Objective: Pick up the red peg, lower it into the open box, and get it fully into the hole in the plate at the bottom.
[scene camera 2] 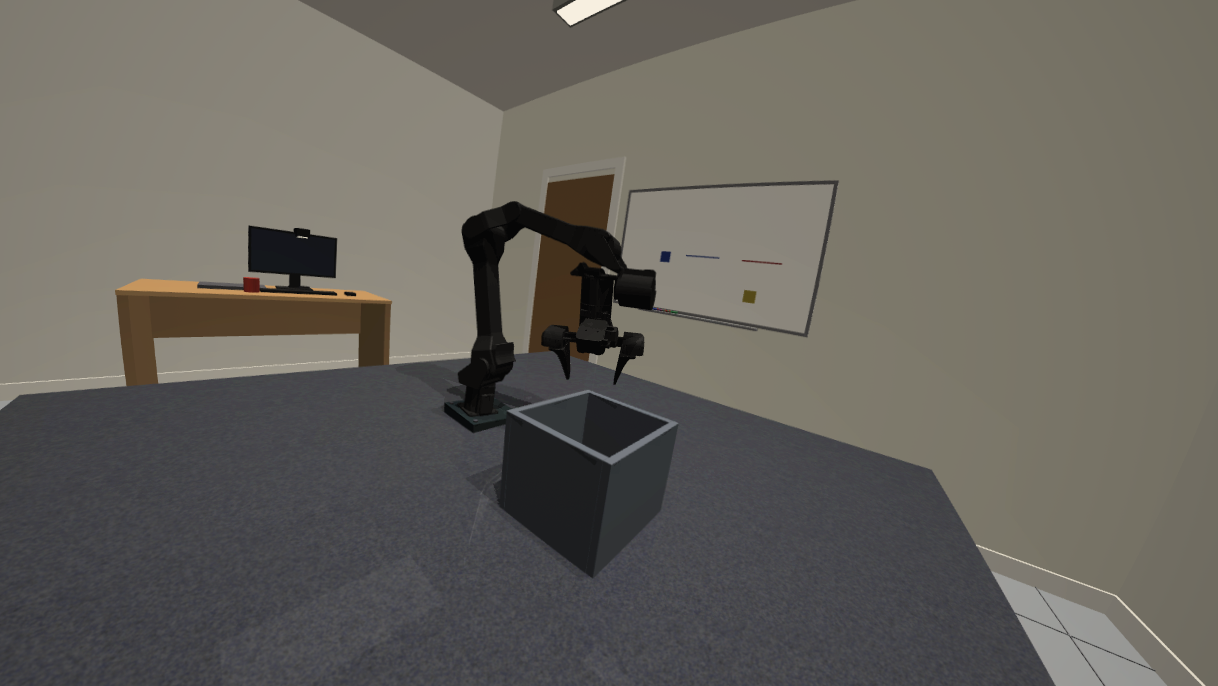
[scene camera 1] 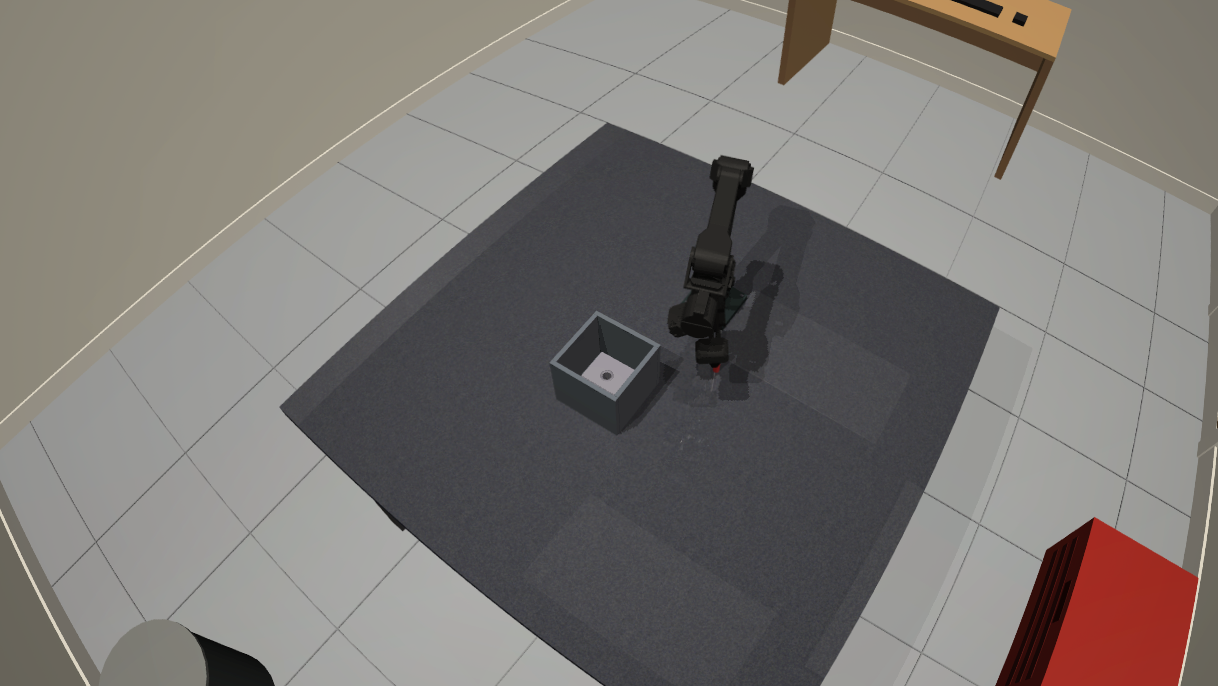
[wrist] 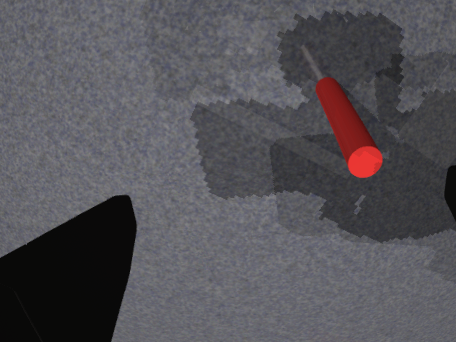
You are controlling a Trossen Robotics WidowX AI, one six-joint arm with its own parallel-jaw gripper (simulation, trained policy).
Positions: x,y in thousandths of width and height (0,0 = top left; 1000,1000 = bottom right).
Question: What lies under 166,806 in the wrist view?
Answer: My gripper.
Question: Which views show the grey box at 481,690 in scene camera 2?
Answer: Scene camera 2 and scene camera 1 only.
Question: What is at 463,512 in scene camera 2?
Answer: My gripper.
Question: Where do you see a grey box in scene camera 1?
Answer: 493,486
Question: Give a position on a red peg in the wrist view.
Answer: At 797,461
